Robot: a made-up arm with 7 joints.
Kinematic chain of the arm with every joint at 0, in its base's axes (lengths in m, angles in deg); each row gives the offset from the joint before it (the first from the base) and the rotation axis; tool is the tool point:
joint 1: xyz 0 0 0 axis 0 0.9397 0.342
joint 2: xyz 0 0 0 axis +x
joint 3: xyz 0 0 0 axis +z
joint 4: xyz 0.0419 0 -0.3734 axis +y
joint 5: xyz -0.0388 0 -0.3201 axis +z
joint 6: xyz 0 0 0 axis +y
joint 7: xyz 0 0 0 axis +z
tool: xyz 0 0 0
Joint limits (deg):
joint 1: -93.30..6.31
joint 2: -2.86..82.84
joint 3: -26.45..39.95
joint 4: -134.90..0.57
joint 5: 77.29..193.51
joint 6: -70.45..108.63
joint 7: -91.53..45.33
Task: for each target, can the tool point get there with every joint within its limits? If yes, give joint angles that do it. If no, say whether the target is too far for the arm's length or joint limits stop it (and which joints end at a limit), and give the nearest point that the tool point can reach.
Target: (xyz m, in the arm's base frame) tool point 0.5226 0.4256 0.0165
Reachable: yes | joints -50.62 63.35 -9.59 -43.54 130.36 93.77 10.23
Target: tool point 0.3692 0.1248 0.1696
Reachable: yes | joints -52.63 31.66 21.79 -118.76 165.78 91.61 -41.05
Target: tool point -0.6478 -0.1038 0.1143
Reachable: no: joint limits stop it (at a limit: joint 1, joint 2, joint 3, joint 4) | nearest point -0.1022 0.1521 0.2910 | short by 0.628 m
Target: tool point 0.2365 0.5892 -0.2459
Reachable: yes | joints -6.02 57.39 27.01 -38.98 121.63 -17.25 -31.76
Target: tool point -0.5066 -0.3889 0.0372
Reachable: no: joint limits stop it (at a limit: joint 1, joint 2, joint 3, joint 4) | nearest point 0.0945 -0.2707 0.1898 | short by 0.631 m
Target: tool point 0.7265 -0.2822 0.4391
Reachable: no: too far | nearest point 0.5677 -0.1907 0.2633 | short by 0.254 m
